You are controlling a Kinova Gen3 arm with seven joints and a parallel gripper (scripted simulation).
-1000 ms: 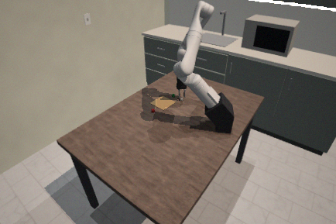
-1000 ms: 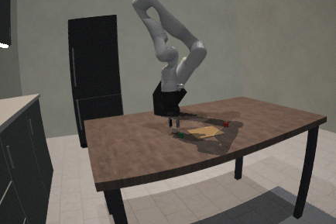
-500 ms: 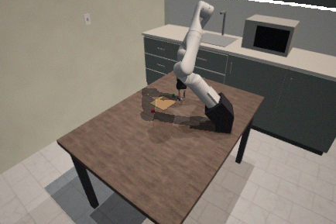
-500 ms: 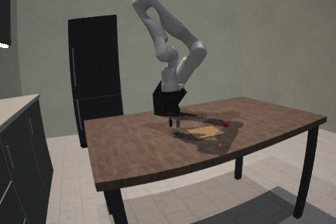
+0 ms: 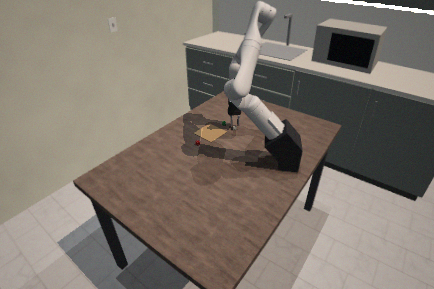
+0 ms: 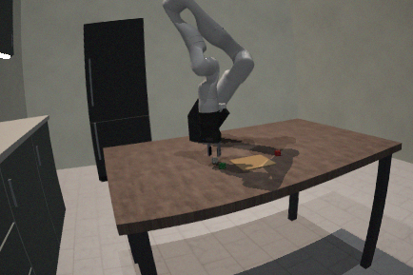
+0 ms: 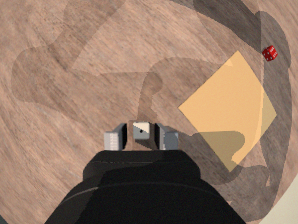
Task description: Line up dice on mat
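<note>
The white die is 4 cm below my hand. The rest, counted from my hand: red die (25 cm to the left, 10 cm ahead, 4 cm below); then green die (8 cm ahead, 4 cm below, 1 cm to the right); then tan mat (11 cm to the left, 10 cm ahead, 4 cm below).
</note>
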